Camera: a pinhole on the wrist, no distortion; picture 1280 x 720 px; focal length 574.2 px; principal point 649.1 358.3 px. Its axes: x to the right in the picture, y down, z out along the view. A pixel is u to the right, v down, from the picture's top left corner.
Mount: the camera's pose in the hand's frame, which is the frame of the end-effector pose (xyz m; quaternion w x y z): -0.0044 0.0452 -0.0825 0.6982 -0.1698 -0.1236 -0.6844
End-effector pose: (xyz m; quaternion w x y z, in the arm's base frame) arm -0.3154 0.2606 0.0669 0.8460 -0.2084 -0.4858 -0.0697
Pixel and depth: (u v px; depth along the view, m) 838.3 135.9 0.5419
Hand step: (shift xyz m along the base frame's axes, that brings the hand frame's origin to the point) -0.4536 0.2859 0.0416
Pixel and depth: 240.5 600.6 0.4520
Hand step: 0.1249 0.5687 0.1053
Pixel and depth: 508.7 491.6 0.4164
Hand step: -0.0402 0.3926 0.1190
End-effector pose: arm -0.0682 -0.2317 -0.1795 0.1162 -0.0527 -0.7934 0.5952
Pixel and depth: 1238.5 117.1 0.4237
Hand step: 0.0261 -0.5421 0.0257
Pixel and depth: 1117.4 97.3 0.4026
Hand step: 0.0460 -0.4610 -0.0440
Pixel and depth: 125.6 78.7 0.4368
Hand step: 0.1231 -0.0352 -0.6294
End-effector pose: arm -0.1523 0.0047 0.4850 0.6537 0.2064 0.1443 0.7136
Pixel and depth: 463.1 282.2 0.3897
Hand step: -0.1672 -0.0839 0.3443
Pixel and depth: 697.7 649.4 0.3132
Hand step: -0.0426 0.1439 0.2666
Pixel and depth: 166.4 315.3 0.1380
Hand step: -0.1818 -0.0315 0.0949
